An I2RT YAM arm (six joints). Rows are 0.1 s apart.
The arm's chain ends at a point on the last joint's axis. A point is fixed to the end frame.
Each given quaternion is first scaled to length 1.
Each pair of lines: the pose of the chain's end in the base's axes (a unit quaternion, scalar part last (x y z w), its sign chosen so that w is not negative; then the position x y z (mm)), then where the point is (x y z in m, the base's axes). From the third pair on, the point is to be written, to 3 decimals.
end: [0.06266 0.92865 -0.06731 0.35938 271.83 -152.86 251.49]
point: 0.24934 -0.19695 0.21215
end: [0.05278 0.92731 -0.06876 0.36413 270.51 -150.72 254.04]
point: 0.24913 -0.19561 0.21498
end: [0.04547 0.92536 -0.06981 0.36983 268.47 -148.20 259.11]
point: 0.248 -0.194 0.220
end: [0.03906 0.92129 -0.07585 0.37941 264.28 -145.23 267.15]
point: 0.245 -0.192 0.229
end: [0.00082 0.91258 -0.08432 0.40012 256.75 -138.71 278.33]
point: 0.242 -0.188 0.241
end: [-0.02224 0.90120 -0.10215 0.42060 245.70 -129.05 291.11]
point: 0.234 -0.181 0.256
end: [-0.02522 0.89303 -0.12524 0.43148 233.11 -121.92 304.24]
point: 0.222 -0.175 0.272
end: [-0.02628 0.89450 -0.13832 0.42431 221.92 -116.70 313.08]
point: 0.210 -0.170 0.282
